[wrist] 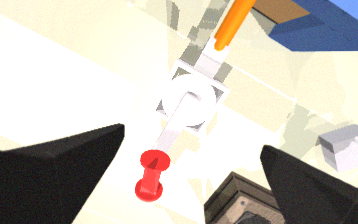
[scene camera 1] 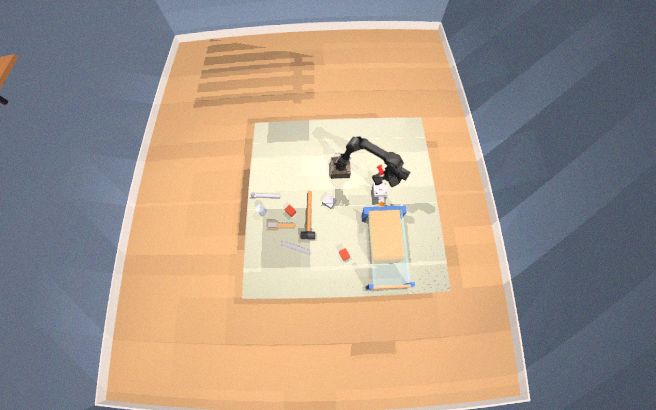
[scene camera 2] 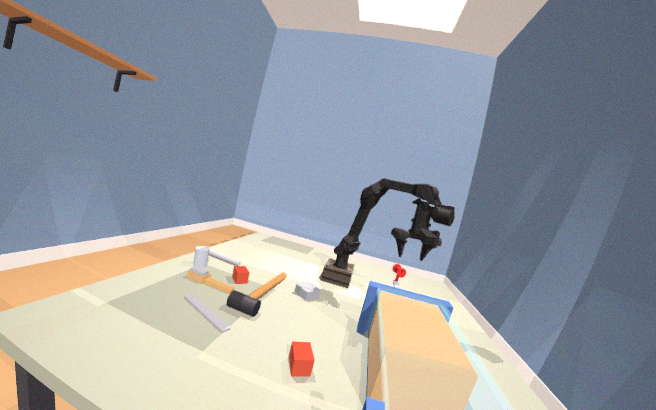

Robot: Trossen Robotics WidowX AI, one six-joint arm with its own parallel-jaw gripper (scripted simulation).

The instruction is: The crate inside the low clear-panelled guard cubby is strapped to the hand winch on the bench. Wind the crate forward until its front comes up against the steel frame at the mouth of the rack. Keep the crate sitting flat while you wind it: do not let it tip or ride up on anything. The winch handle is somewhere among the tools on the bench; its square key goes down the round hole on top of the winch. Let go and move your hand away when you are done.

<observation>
One and the same spot on a clear-panelled cubby: (scene camera 2: 412,345) is (scene camera 1: 382,255).
</observation>
